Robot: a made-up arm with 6 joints.
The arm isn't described. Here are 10 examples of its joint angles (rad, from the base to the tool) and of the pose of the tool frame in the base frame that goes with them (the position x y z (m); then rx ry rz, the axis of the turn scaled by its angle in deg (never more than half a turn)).
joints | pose
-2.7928 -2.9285 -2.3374 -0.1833 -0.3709 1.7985 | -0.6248 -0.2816 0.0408 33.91 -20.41 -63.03
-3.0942 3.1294 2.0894 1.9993 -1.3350 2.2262 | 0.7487 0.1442 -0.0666 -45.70 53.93 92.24
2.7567 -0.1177 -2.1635 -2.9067 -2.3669 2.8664 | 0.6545 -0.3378 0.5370 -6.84 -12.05 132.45
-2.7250 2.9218 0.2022 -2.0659 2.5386 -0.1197 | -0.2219 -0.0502 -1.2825 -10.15 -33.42 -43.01
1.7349 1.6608 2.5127 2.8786 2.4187 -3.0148 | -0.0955 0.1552 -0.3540 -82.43 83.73 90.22
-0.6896 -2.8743 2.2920 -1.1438 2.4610 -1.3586 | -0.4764 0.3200 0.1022 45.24 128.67 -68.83
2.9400 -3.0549 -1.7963 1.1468 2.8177 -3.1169 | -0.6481 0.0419 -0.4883 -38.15 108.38 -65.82
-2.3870 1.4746 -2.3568 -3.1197 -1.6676 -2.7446 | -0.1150 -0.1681 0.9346 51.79 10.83 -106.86
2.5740 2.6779 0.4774 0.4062 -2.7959 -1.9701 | -0.3307 0.1901 -1.2027 -17.92 -10.09 11.15
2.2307 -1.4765 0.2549 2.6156 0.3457 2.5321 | 1.0115 -1.4154 0.5664 90.16 0.87 43.54
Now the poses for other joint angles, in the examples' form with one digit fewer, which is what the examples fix.
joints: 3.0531 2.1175 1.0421 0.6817 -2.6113 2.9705
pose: -0.696 0.075 -0.933 -8.9 -31.1 -52.7
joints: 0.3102 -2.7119 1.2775 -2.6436 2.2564 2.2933
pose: -1.031 -0.354 -0.508 -95.3 116.8 -46.2
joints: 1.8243 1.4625 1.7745 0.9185 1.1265 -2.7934
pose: -0.299 0.512 -0.660 118.9 30.9 -64.1
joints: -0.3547 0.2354 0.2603 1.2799 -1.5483 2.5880
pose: 0.474 -0.305 1.718 -62.1 -97.0 134.7
